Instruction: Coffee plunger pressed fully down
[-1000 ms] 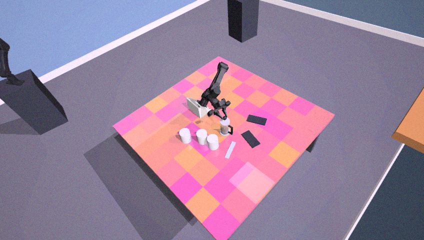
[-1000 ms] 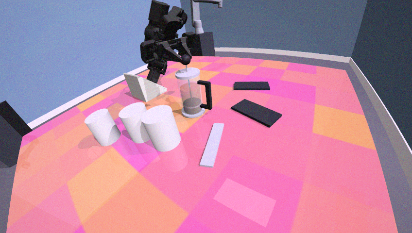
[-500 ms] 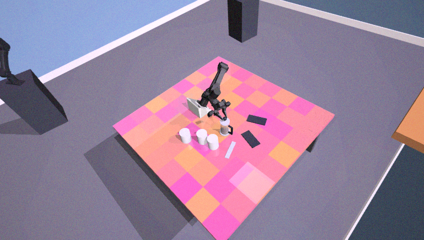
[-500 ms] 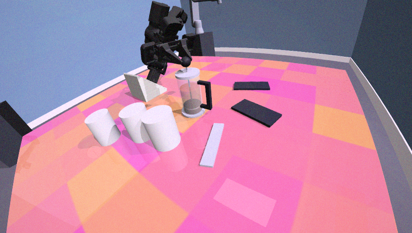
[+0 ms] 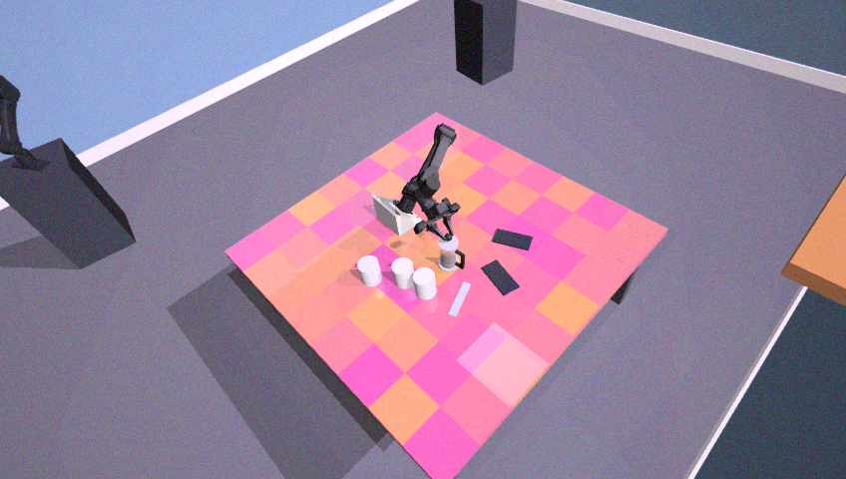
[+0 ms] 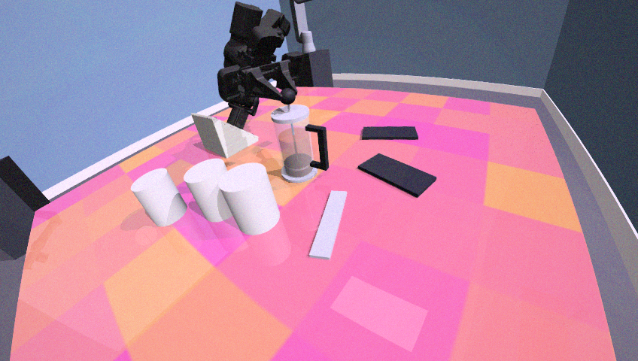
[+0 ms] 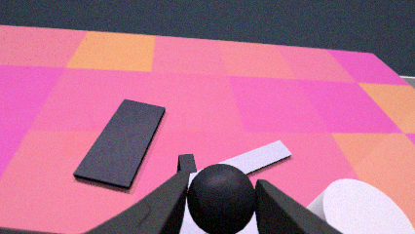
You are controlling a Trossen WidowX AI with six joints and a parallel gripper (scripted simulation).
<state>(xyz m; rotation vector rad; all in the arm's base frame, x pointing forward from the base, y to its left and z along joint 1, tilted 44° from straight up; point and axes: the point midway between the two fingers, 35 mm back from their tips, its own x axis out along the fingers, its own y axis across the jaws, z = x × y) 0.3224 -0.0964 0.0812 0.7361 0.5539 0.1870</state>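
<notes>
Now: gripper tip 10 mm to the right of the coffee press and 90 mm above it.
</notes>
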